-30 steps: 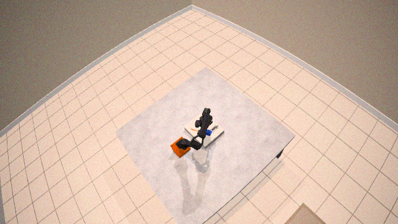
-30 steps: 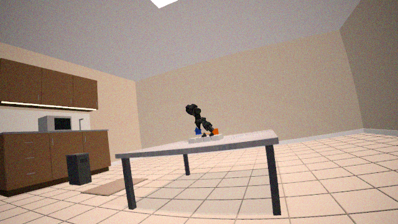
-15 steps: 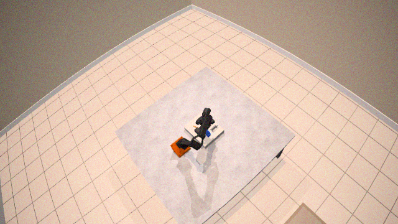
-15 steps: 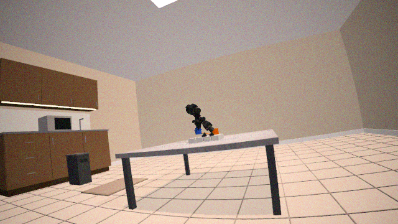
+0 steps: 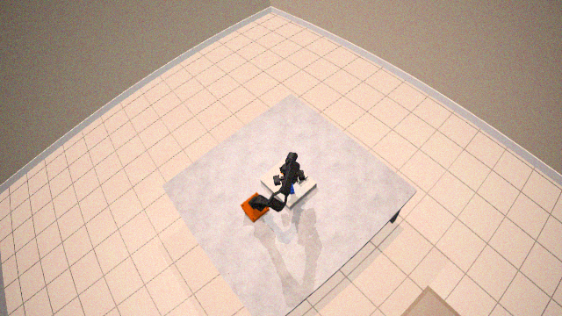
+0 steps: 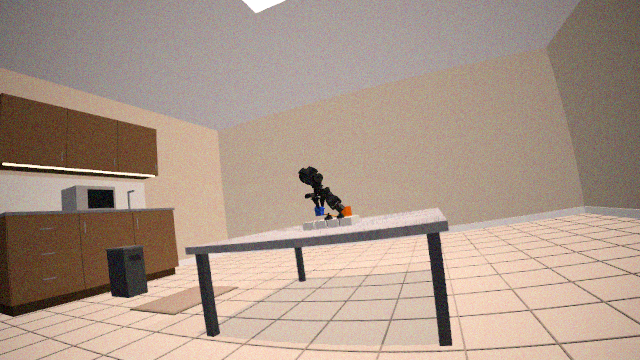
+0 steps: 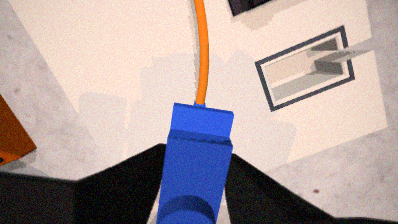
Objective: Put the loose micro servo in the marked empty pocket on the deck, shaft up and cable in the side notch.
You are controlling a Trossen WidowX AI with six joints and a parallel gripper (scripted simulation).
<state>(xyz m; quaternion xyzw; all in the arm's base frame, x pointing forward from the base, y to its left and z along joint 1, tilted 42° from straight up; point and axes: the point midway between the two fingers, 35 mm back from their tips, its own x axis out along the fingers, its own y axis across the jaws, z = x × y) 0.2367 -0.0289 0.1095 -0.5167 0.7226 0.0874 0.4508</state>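
My gripper tip is 10 mm past the cream deck, 70 mm to the right of it and 100 mm above it.
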